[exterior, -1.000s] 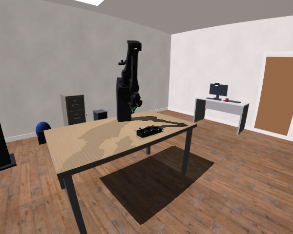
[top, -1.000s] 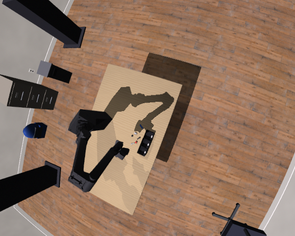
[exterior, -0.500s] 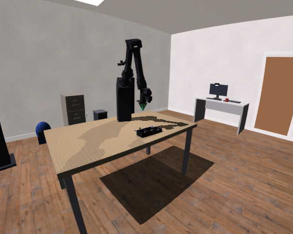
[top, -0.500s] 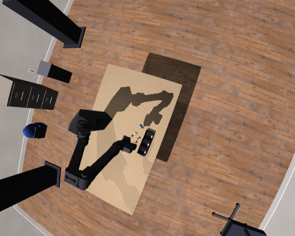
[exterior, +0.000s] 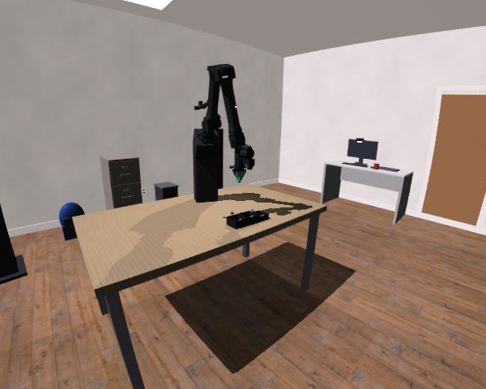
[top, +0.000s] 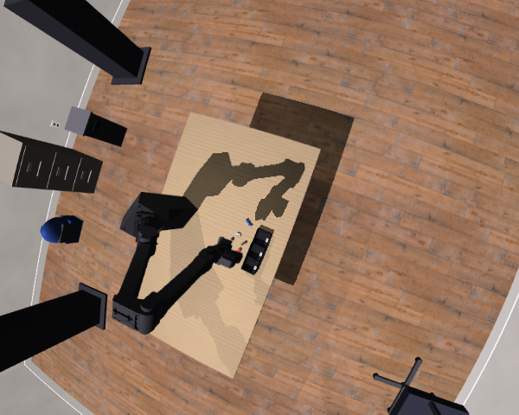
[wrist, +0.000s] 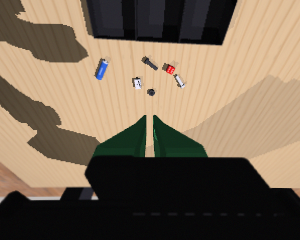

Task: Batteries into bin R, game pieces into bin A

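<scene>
Now: hand 200 mm above the black divided bin, 100 mm short of it and 30 mm to the left of it. The rest, counted from my hand: black bolt: 210 mm below, 20 mm ahead; then pale piece: 210 mm below, 40 mm to the left, 20 mm behind; then red die: 210 mm below, 50 mm to the right.
</scene>
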